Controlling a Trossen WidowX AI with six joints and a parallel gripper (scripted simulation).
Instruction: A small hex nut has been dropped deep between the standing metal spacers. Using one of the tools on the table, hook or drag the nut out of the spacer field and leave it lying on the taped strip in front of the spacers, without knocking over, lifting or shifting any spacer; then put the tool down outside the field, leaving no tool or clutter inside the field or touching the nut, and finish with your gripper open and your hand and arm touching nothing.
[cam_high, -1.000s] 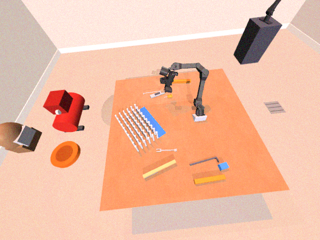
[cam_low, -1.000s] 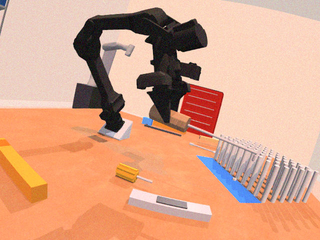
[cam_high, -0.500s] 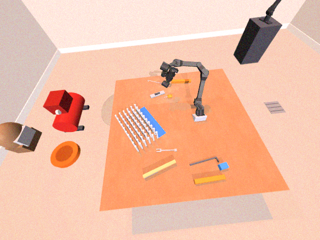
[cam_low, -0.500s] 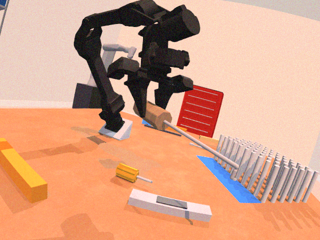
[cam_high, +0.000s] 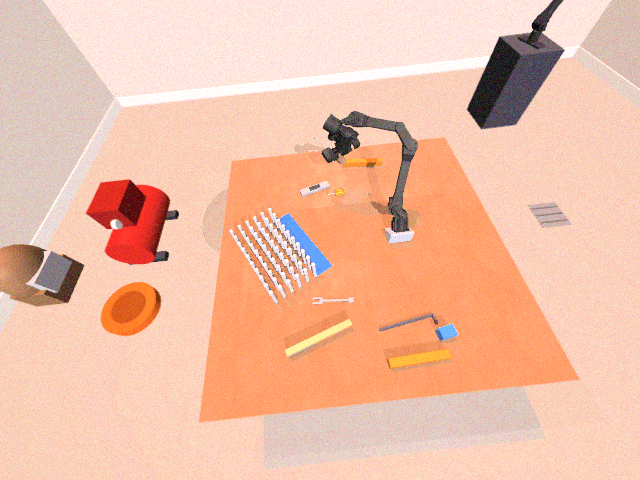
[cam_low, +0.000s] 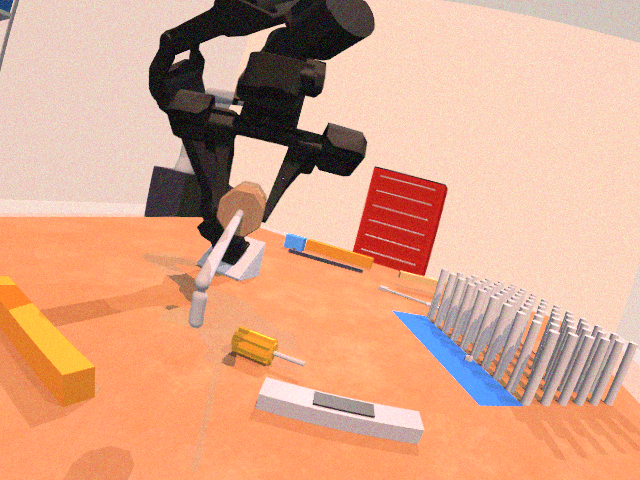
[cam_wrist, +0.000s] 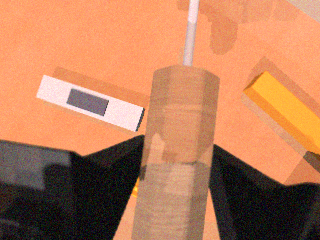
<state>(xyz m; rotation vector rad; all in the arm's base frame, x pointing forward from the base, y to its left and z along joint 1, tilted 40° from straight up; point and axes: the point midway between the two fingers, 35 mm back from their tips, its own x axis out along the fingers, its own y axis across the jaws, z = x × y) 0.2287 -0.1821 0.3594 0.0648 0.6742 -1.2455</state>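
The wooden-handled tool is 5 cm ahead of my gripper tip and 9 cm to the right of it. The rest, counted from my gripper tip: hex nut: 27 cm ahead, 33 cm to the left, 16 cm below; then blue taped strip: 22 cm ahead, 35 cm to the left, 17 cm below; then yellow-handled screwdriver: 1 cm ahead, 9 cm to the left, 15 cm below.
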